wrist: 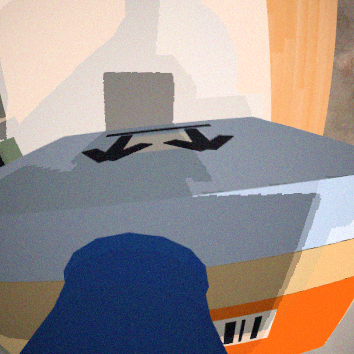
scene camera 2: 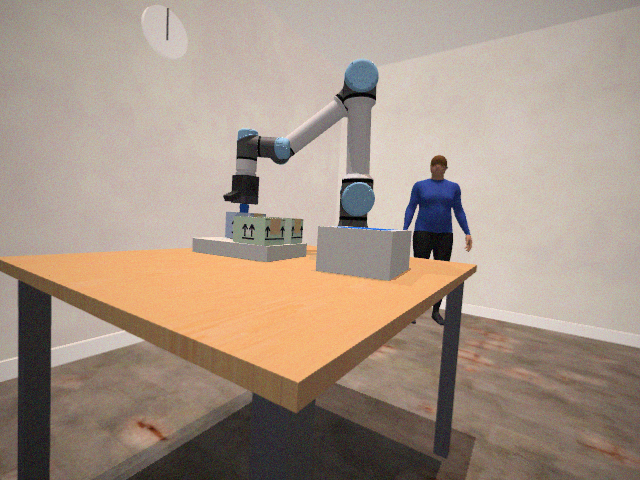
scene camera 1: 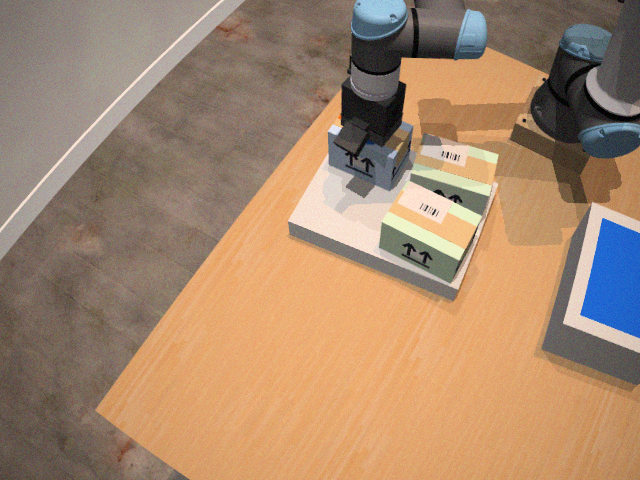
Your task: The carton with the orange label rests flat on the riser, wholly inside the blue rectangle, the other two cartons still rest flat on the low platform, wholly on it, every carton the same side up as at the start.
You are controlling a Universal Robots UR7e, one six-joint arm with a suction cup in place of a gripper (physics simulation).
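Seen in the pictures: hand, tool point: [wrist: 141, 250] [scene camera 1: 369, 141]; arm's base, link origin: [scene camera 1: 564, 114].
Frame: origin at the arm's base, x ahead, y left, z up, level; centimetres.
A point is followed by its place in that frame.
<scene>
The blue-grey carton with the orange label [scene camera 1: 385, 173] @[z 3.7, x 38.1, y -21.5 cm] [scene camera 2: 228, 224] @[z 3.9, x 39.3, y -31.2 cm] [wrist: 320, 310] @[z 8.8, x 34.3, y -32.0 cm] stands upright, label up, at the back left of the low platform [scene camera 1: 325, 222] @[z -1.2, x 50.0, y -26.0 cm] [scene camera 2: 222, 249] @[z -3.8, x 51.0, y -17.8 cm] and appears to rest on it. My suction gripper [scene camera 1: 369, 140] [scene camera 2: 244, 207] [wrist: 135, 255] is pressed against its top, its blue cup looking squashed and off towards the arrow side. Two green cartons [scene camera 1: 398, 237] @[z 5.2, x 48.5, y -12.4 cm] [scene camera 1: 454, 173] @[z 7.7, x 33.7, y -10.5 cm] [scene camera 2: 258, 233] @[z 2.4, x 47.9, y -4.4 cm] [scene camera 2: 296, 230] @[z 3.5, x 30.4, y -4.4 cm] lie flat on the platform's right side, arrows up. The riser [scene camera 1: 582, 273] @[z 6.0, x 36.8, y 17.1 cm] [scene camera 2: 356, 253] @[z -0.2, x 44.7, y 29.0 cm] bears the blue rectangle [scene camera 1: 617, 279] @[z 6.1, x 34.2, y 23.2 cm], partly cut off in scene camera 1.
The riser, taller than the platform, stands apart to its right on the wooden table [scene camera 1: 320, 372] @[z -5.9, x 71.5, y -11.7 cm] [scene camera 2: 206, 304] @[z -6.0, x 86.4, y 28.4 cm]. The nearer green cartons are close beside the blue-grey one. The table edge runs left of the platform. A person [scene camera 2: 437, 206] stands behind the table.
</scene>
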